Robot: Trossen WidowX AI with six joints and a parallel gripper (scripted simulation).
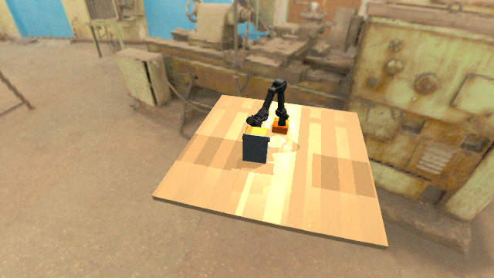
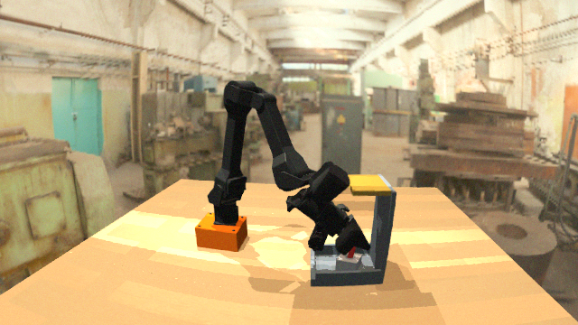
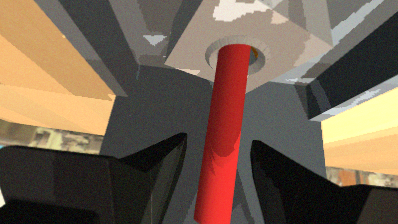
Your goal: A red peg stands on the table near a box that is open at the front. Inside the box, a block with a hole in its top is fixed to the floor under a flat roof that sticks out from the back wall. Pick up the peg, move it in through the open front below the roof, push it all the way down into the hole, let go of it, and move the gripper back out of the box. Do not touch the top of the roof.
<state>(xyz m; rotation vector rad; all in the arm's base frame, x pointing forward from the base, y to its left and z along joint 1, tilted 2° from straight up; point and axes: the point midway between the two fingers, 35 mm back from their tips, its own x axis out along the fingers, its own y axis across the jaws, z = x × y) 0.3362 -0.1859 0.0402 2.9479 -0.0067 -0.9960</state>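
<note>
Right now the red peg is 40 mm behind my gripper tip. Also, from my gripper tip: yellow roof (150 mm above, 20 mm behind); then box back wall (50 mm above, 30 mm ahead).
</note>
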